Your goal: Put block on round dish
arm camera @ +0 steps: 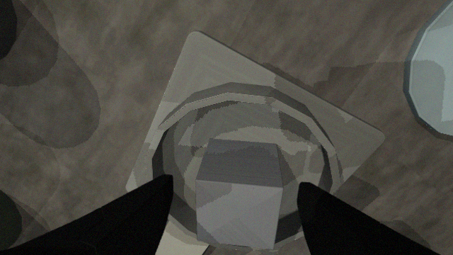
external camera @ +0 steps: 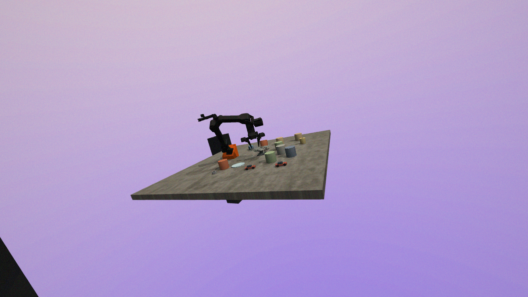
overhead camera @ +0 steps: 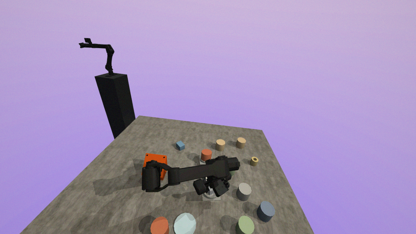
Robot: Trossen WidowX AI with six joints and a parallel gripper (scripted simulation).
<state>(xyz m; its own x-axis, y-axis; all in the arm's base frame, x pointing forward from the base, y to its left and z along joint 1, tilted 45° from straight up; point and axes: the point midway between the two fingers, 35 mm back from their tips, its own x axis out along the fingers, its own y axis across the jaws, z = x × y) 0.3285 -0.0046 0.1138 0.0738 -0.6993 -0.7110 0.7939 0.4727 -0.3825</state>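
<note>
Now: gripper tip 10 cm past the pale blue round dish, 14 cm to the left of it and 8 cm above it. From my gripper tip the other things lie so: balance beam (2 cm behind, 12 cm to the left, 5 cm below); grey cylinder (20 cm ahead, 5 cm to the left, 5 cm below); grey block (right at my gripper tip).
</note>
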